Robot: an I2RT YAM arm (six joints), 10 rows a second.
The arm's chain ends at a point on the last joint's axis. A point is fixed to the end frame.
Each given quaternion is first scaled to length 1.
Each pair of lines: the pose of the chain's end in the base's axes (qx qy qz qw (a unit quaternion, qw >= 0); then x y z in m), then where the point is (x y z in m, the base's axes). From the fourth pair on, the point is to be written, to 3 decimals.
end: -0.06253, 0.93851, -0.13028, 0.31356, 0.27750, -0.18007, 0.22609
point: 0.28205 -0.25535 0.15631
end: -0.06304, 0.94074, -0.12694, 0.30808, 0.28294, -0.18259, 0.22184
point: 0.28673 -0.25746 0.15157
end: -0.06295, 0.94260, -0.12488, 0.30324, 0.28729, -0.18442, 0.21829
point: 0.29032 -0.25902 0.14770
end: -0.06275, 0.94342, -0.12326, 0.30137, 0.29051, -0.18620, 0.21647
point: 0.293 -0.261 0.146
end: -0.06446, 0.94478, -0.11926, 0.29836, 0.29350, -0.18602, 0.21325
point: 0.296 -0.260 0.142
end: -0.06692, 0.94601, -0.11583, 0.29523, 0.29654, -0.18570, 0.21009
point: 0.299 -0.259 0.138
